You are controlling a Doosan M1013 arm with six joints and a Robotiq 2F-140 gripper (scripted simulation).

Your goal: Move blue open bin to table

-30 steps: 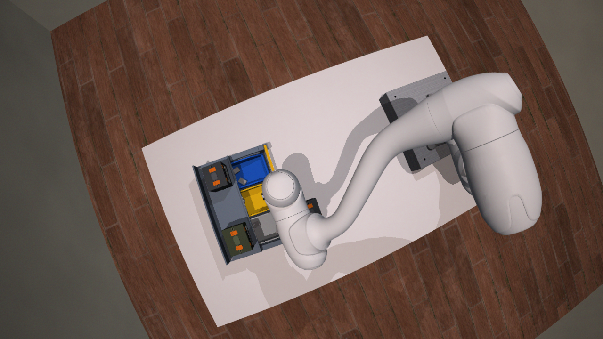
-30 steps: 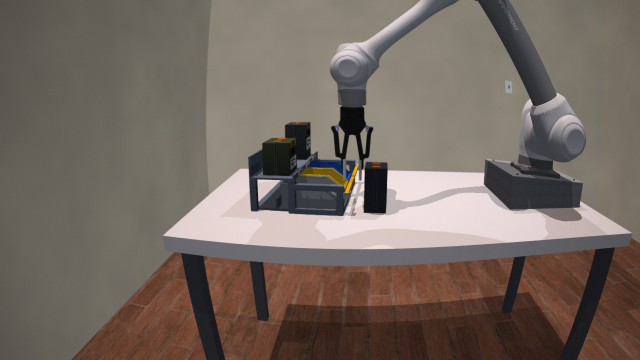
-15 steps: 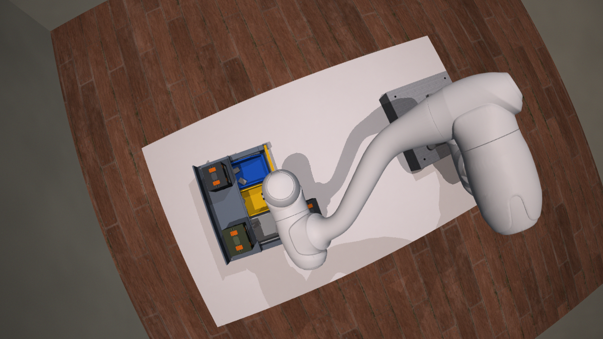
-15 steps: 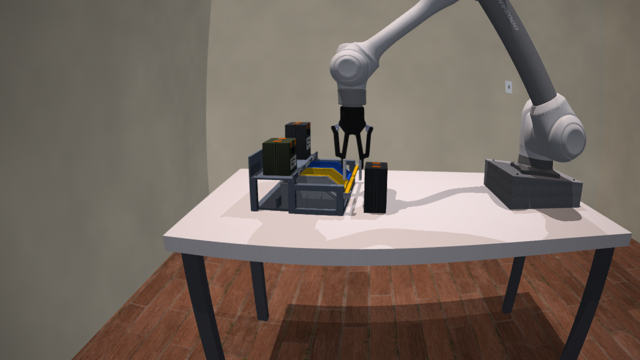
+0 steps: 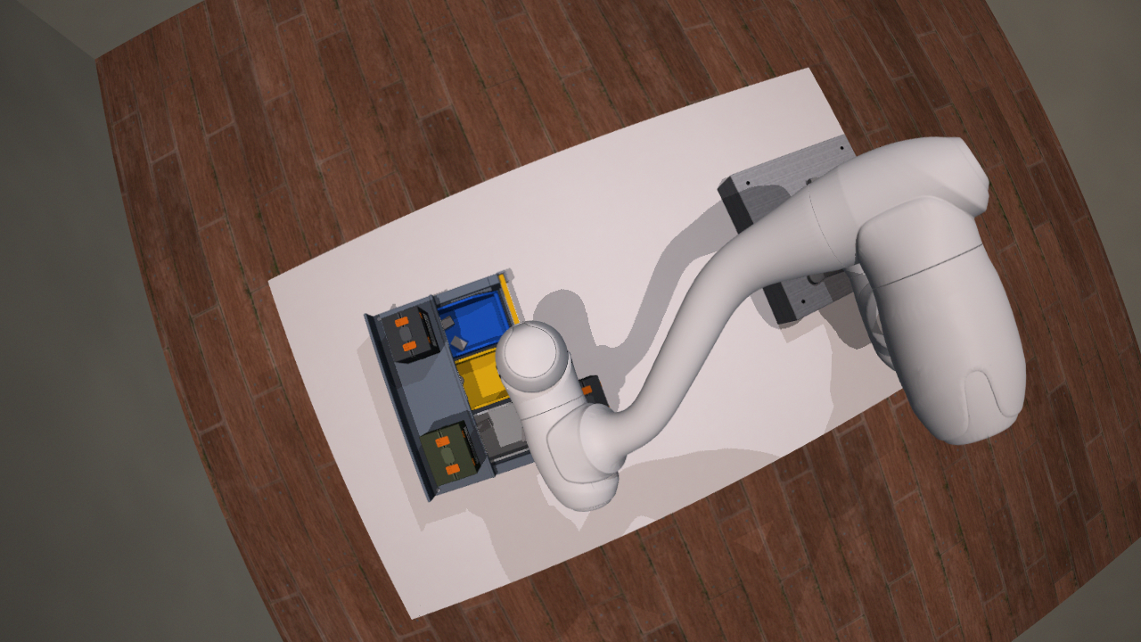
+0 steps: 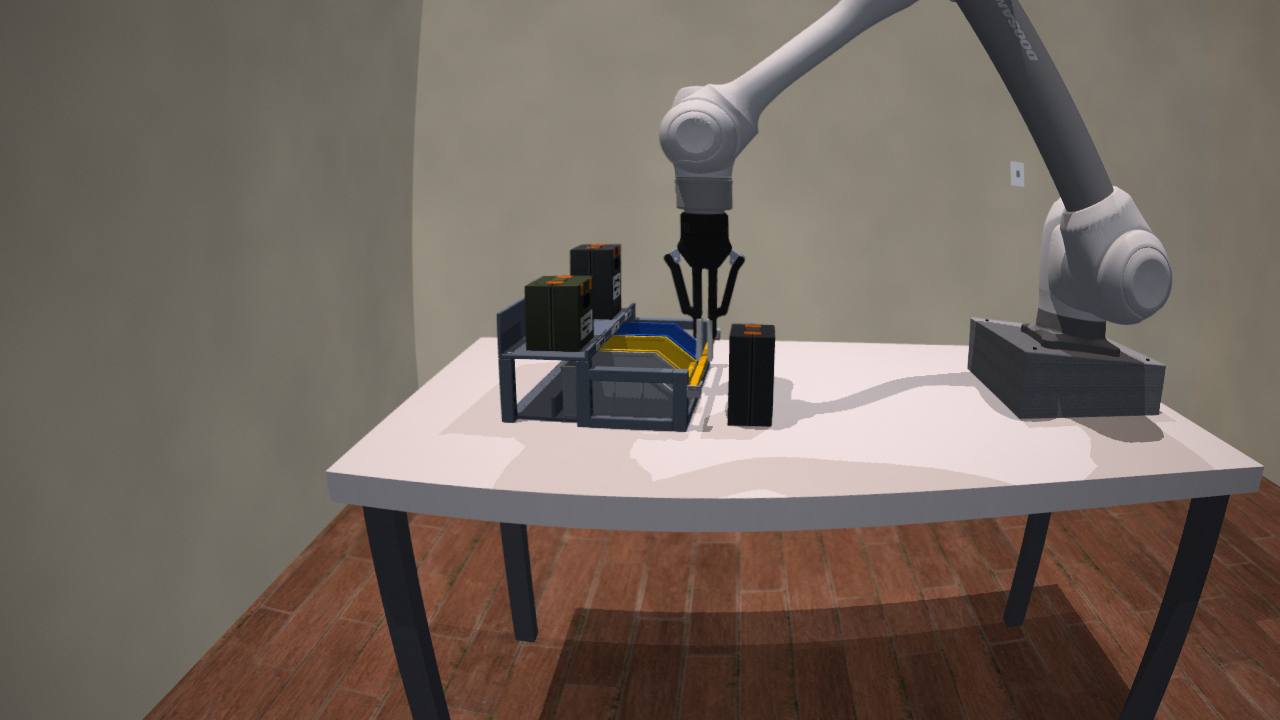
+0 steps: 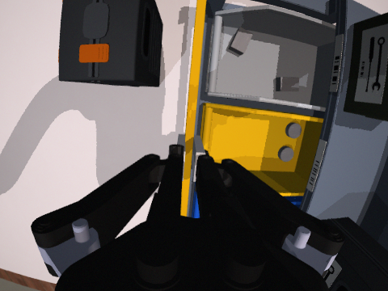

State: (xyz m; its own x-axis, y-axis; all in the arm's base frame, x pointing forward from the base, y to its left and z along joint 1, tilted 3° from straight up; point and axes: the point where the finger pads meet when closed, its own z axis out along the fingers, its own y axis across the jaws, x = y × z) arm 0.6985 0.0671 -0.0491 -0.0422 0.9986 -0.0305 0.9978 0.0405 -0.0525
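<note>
Now: the yellow bar 3 cm below my hand. Round my hand: blue open bin: 11 cm ahead, 11 cm to the right, 5 cm below; then yellow bin: 10 cm ahead, 5 cm below; then black box: 8 cm behind, 11 cm to the left, 3 cm below.
</note>
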